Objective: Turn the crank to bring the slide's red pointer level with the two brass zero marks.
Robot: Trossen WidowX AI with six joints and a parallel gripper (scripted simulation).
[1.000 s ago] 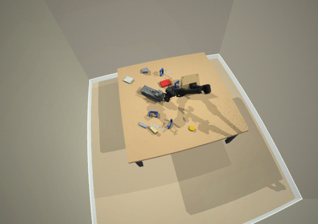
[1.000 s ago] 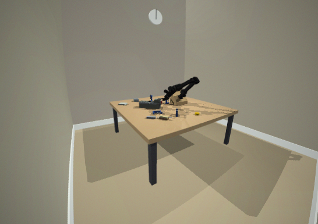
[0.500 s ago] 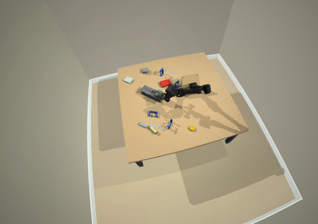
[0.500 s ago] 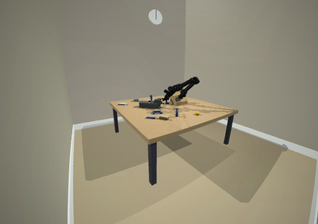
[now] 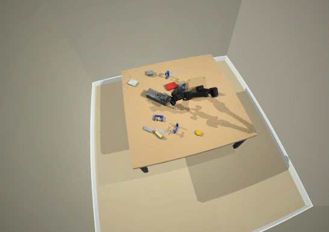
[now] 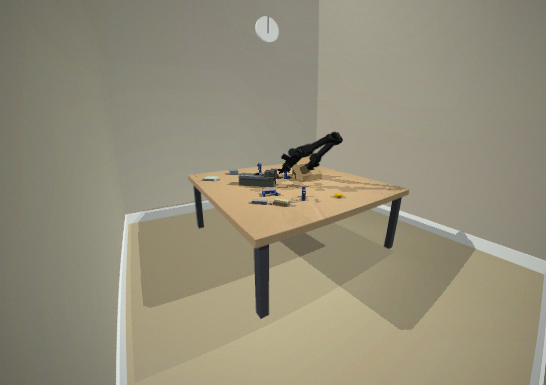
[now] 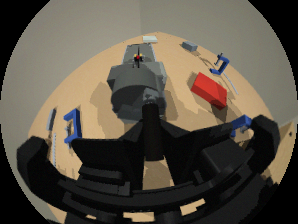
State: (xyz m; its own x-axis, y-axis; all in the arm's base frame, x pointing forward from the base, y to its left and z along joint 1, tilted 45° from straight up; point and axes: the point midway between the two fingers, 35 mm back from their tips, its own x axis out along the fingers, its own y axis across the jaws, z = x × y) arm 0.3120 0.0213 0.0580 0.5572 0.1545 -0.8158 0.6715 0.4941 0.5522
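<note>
Right now the dark crank handle is 10 mm behind my gripper tip, 10 mm to the left of it and 20 mm above it. Round my gripper tip: red pointer: 120 mm ahead, 100 mm to the right, 10 mm below; then tan block: 210 mm ahead, 340 mm to the left, 70 mm below; then yellow disc: 170 mm behind, 420 mm to the left, 80 mm below.
</note>
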